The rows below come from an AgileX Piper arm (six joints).
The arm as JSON. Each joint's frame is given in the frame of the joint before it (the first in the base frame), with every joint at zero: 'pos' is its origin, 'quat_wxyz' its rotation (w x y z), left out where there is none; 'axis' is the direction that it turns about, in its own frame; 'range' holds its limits. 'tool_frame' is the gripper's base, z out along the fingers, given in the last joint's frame.
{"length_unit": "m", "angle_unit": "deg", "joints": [
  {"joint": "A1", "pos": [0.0, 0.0, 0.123], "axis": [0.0, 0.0, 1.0], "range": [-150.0, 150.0]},
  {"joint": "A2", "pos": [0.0, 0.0, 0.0], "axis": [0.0, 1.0, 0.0], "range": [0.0, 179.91]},
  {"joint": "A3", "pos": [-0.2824, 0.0, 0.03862], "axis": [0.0, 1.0, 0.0], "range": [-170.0, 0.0]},
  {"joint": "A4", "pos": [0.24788, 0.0, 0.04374], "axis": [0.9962, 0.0, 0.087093], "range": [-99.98, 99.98]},
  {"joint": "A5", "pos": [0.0, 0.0, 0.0], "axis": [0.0, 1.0, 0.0], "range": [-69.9, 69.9]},
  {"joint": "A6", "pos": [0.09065, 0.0, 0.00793], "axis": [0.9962, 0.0, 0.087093], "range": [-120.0, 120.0]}
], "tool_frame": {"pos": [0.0, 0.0, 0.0], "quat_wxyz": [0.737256, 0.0, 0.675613, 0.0]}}
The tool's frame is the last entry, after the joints.
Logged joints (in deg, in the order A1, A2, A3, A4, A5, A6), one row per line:
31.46 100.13 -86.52 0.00 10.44 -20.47
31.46 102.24 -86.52 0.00 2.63 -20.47
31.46 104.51 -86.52 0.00 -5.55 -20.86
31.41 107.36 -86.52 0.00 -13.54 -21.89
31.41 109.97 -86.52 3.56 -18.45 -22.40
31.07 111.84 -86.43 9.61 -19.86 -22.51
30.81 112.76 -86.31 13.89 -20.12 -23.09
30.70 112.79 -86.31 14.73 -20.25 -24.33
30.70 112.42 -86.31 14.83 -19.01 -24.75
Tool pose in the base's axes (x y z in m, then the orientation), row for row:
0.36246 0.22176 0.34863 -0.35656 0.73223 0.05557 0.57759
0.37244 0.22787 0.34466 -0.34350 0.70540 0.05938 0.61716
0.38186 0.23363 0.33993 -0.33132 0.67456 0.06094 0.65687
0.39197 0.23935 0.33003 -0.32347 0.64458 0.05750 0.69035
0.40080 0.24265 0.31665 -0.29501 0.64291 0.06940 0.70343
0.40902 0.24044 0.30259 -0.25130 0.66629 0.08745 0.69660
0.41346 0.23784 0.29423 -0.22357 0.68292 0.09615 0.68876
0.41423 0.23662 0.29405 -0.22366 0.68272 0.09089 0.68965
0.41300 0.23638 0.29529 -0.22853 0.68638 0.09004 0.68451
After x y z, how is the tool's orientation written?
As a quaternion, x y z w.
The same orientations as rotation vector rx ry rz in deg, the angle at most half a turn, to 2 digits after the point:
-47.80 98.16 7.45
-45.31 93.04 7.83
-43.01 87.56 7.91
-41.44 82.58 7.37
-37.60 81.95 8.85
-32.12 85.15 11.18
-28.66 87.54 12.33
-28.66 87.49 11.65
-29.34 88.13 11.56

